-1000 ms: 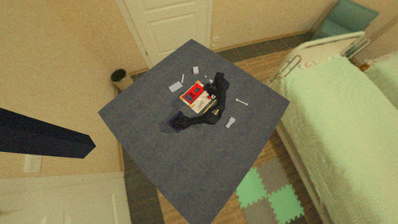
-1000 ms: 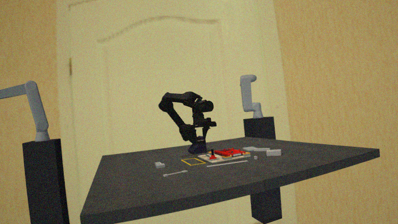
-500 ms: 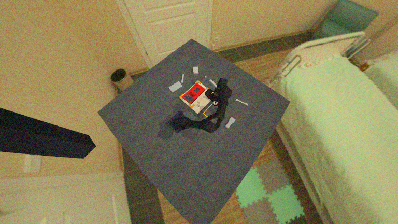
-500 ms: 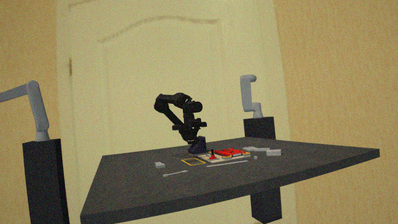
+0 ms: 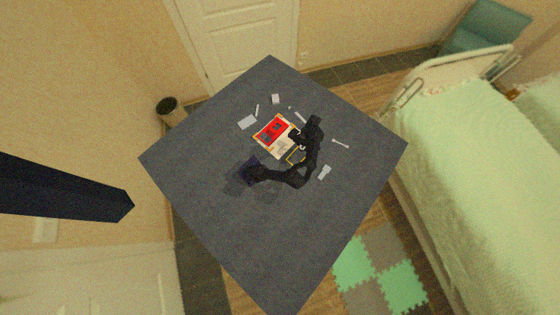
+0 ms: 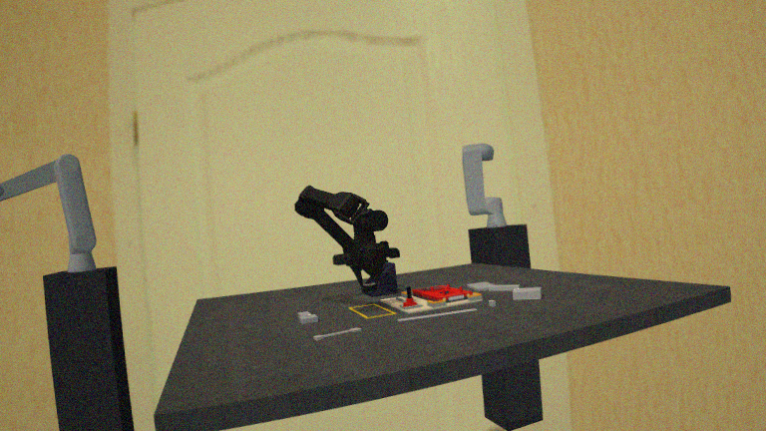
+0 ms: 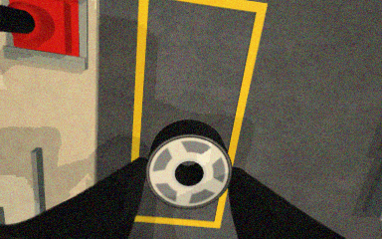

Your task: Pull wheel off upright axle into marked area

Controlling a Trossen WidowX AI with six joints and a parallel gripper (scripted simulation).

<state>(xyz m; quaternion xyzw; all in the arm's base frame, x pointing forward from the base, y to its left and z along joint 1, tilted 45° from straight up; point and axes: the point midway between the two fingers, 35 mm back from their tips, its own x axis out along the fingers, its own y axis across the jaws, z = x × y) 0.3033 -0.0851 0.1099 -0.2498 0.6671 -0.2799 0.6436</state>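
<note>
The upright axle lies 6 cm ahead of my gripper tip, 10 cm to the left of it and 4 cm below it. From my gripper tip the other things lie so: wheel (right at my gripper tip).
</note>
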